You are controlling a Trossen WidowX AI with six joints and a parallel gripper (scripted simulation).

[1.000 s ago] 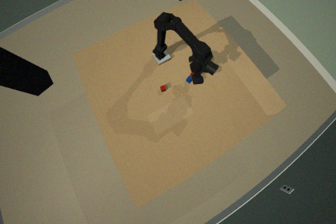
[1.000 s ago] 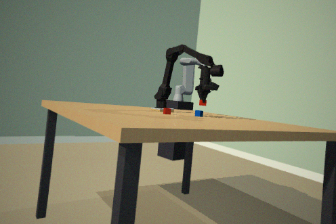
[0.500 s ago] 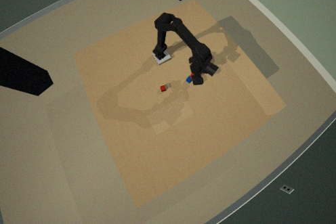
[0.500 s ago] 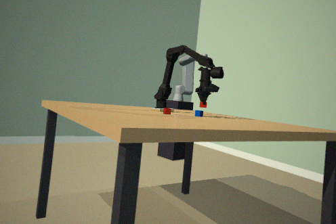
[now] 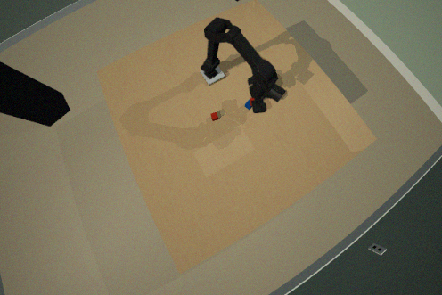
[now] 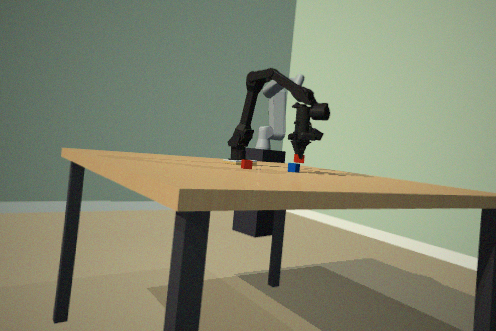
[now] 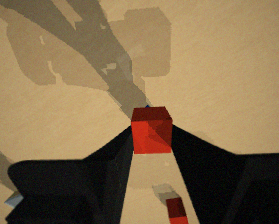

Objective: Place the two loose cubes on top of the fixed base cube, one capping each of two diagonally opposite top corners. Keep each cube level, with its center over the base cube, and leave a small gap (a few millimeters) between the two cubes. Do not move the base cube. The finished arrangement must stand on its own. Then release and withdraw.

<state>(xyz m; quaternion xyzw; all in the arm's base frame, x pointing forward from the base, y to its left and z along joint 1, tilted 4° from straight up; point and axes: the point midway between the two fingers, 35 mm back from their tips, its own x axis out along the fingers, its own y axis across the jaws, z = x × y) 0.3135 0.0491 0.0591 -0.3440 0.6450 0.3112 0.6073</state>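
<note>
Right now the blue base cube is 40 mm below my gripper tip, 10 mm to the right of it and 10 mm behind it.
</note>
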